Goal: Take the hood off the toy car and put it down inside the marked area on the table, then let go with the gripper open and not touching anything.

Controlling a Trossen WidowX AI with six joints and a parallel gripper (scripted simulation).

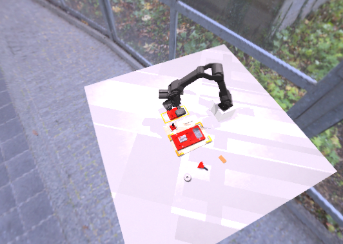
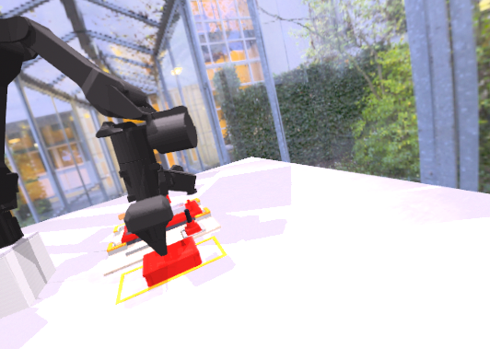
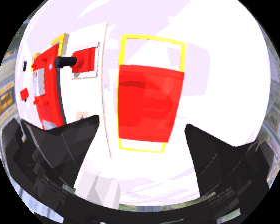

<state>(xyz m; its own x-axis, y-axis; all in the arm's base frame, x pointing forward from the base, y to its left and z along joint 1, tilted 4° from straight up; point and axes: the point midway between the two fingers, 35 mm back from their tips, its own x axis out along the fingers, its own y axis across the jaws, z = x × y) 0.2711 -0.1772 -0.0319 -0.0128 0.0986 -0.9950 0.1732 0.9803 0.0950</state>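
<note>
Now: the red hood 3 cm below my gripper tip.
</note>
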